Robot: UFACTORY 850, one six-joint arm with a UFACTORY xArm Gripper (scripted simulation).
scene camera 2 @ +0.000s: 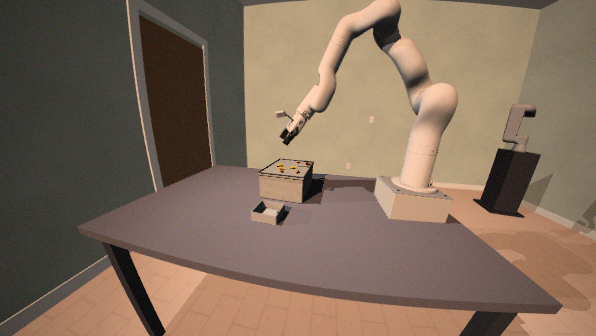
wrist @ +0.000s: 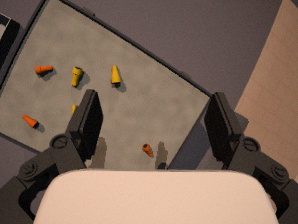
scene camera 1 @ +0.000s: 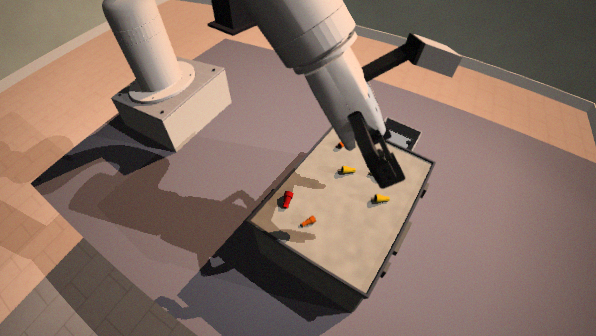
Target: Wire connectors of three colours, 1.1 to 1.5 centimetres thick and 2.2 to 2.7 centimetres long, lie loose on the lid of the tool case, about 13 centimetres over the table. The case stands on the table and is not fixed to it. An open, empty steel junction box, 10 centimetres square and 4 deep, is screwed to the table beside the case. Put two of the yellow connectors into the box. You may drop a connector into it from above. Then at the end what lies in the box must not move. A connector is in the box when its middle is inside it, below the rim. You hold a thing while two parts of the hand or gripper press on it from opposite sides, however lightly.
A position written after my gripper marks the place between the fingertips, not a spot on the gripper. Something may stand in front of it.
In view: my gripper [scene camera 1: 387, 160] and a tool case [scene camera 1: 353, 238].
The tool case also shows in scene camera 2 [scene camera 2: 292, 188] and in the wrist view [wrist: 155, 104]. My gripper is seen too in the wrist view [wrist: 154, 104].
